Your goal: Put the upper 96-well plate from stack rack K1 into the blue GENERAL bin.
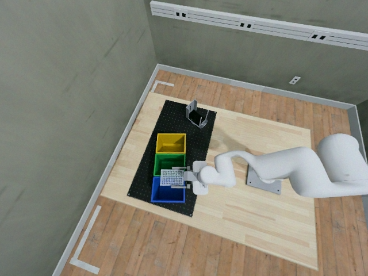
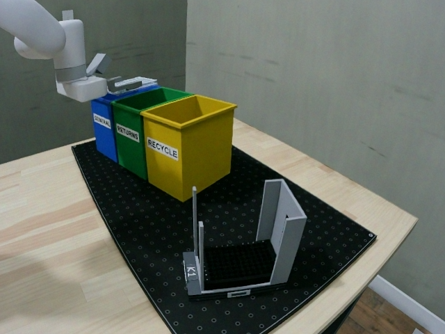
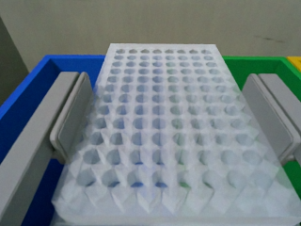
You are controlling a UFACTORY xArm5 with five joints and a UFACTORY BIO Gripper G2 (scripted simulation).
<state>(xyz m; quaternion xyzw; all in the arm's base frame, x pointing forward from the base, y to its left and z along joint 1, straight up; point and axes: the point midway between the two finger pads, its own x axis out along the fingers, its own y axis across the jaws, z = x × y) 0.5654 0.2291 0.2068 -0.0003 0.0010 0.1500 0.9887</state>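
Now: the blue general bin 2 cm ahead of my hand, 7 cm to the left of it and 13 cm below it. The rest, counted from my hand: green returns bin 6 cm ahead, 6 cm to the right, 13 cm below; yellow recycle bin 10 cm ahead, 18 cm to the right, 13 cm below; clear 96-well plate 2 cm ahead, 1 cm to the left, 1 cm below.
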